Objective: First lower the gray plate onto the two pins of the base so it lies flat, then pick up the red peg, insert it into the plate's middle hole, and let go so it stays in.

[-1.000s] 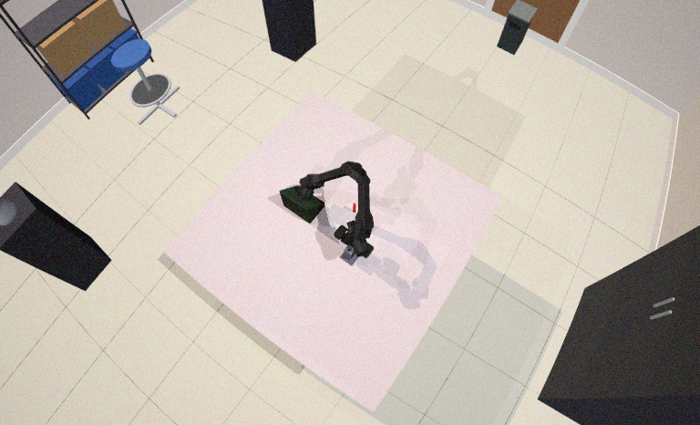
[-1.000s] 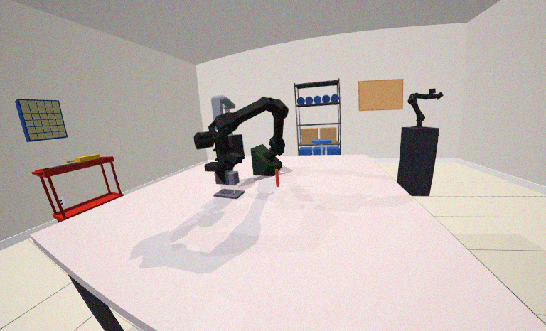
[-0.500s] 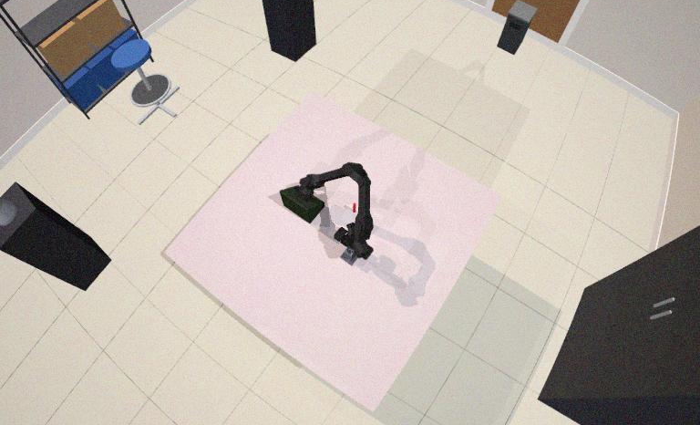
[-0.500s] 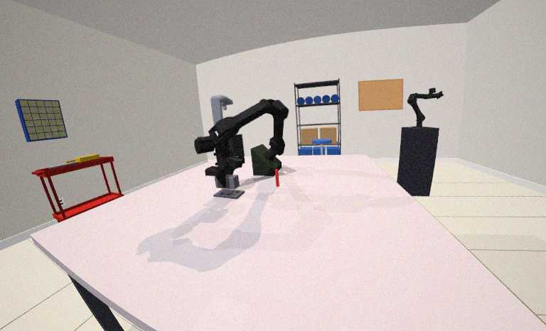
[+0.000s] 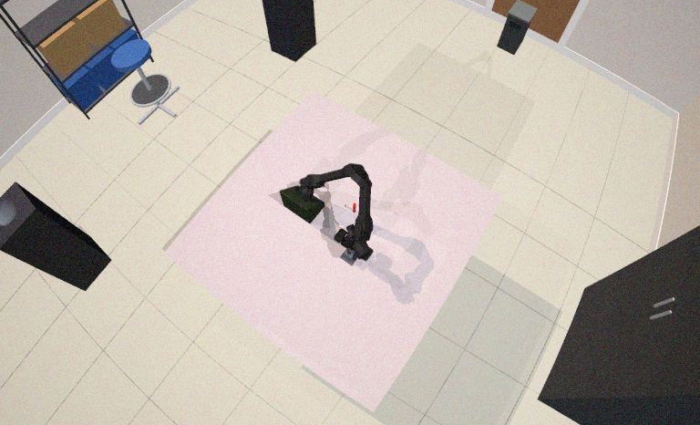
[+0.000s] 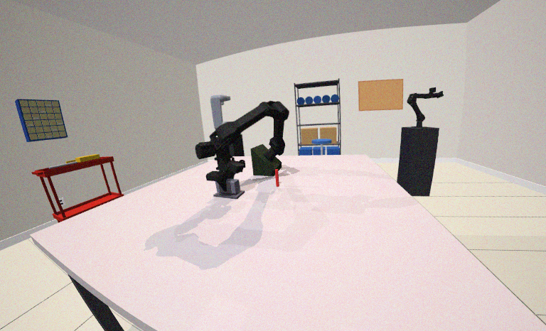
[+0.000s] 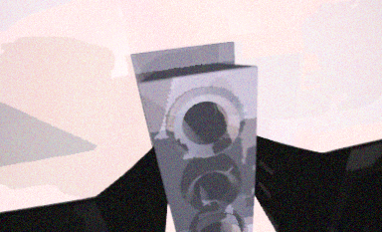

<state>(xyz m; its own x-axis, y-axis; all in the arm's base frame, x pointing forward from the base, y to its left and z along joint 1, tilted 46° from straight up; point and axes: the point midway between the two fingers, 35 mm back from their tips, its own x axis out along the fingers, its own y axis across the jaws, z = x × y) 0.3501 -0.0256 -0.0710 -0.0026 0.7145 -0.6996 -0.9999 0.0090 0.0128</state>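
Right now my gripper tip is 3 cm below the gray plate. Also, from my gripper tip: red peg 19 cm to the left, 12 cm behind, 2 cm above.
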